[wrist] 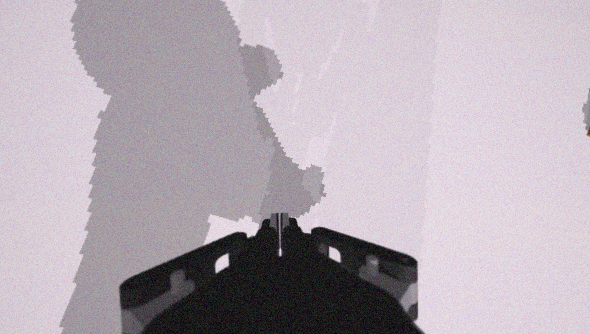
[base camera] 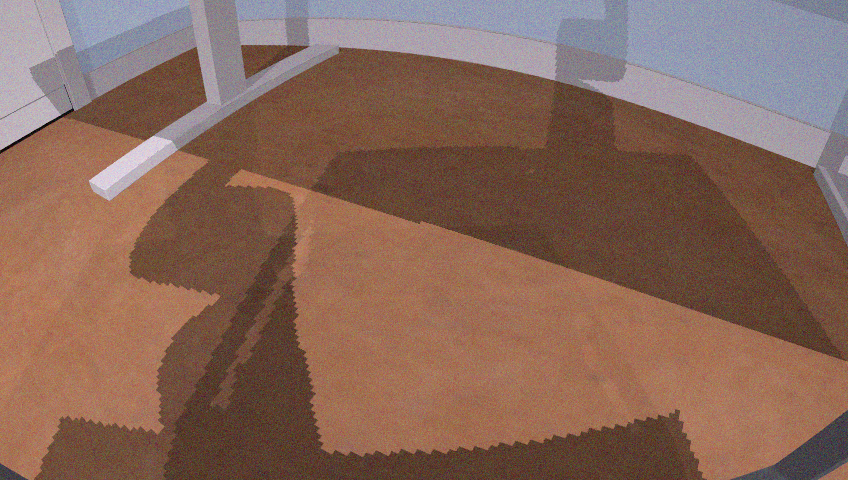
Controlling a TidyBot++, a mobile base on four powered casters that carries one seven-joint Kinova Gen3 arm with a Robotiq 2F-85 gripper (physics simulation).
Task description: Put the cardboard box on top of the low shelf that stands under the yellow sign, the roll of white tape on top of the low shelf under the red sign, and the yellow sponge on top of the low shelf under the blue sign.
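Places are measured from the arm's base along level axes (x back, y right, z up), in metres.
Pixels of known places: gripper, between the fingertips: (wrist: 279, 223).
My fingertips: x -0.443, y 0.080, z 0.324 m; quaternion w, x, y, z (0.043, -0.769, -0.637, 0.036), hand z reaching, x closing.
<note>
Behind a point stands the place of what it marks.
My gripper (wrist: 279, 223) @[x -0.443, y 0.080, z 0.324 m] is shut in the wrist view. Its two fingertips stand almost together with a thin pale slit between them, and no object shows between them. It is over a white surface (wrist: 500, 175) @[x -0.435, y 0.313, z 0.324 m], on which the grey shadow of the arm and gripper falls. The gripper's dark body hides the surface under it. The white tape, the cardboard box, the yellow sponge, the low shelves and the signs cannot be made out in these views.
In the base camera view a white upright post (base camera: 220, 53) @[x -0.942, y -0.357, z -0.262 m] stands on a long white foot (base camera: 133, 160) at the left. A pale blue wall (base camera: 446, 29) @[x -1.158, y 0.103, z -0.319 m] with a white baseboard (base camera: 416, 44) @[x -1.197, y 0.034, z -0.369 m] runs along the back. A white panel (base camera: 26, 65) @[x -1.109, y -1.061, z -0.206 m] stands at the far left.
</note>
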